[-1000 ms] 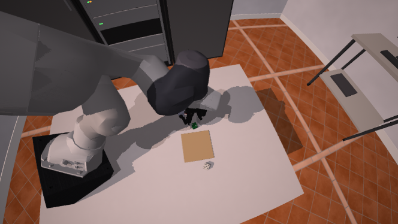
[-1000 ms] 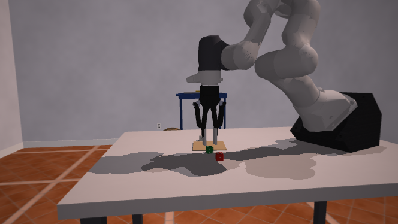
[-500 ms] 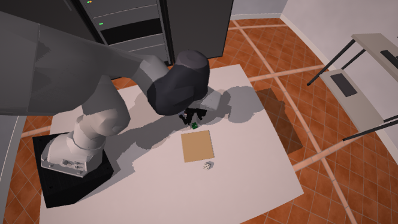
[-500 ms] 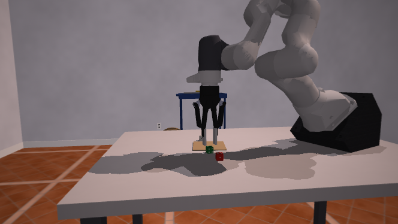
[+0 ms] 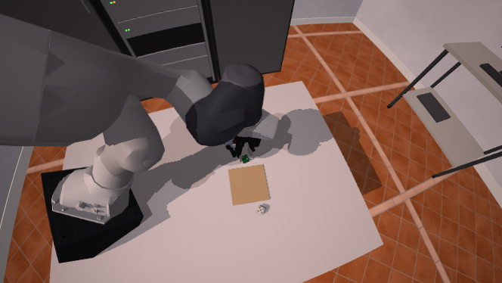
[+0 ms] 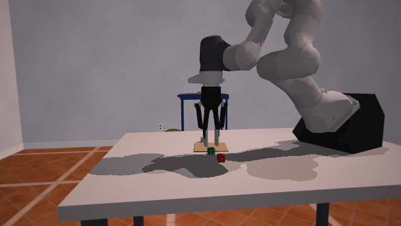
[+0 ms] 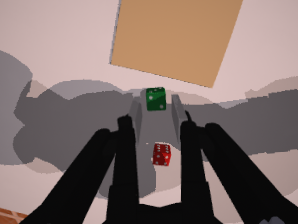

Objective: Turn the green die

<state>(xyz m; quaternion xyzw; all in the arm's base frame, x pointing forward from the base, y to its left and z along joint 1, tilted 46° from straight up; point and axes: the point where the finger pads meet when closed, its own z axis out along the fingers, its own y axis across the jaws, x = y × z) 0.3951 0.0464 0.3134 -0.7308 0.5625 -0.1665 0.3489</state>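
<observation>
The green die lies 5 cm below my hand. From my hand the other things lie so: white die (20 cm to the right, 5 cm below, 5 cm ahead); then tan mat (10 cm to the right, 6 cm below, 1 cm ahead); then red die (8 cm to the left, 5 cm below, 4 cm behind).
</observation>
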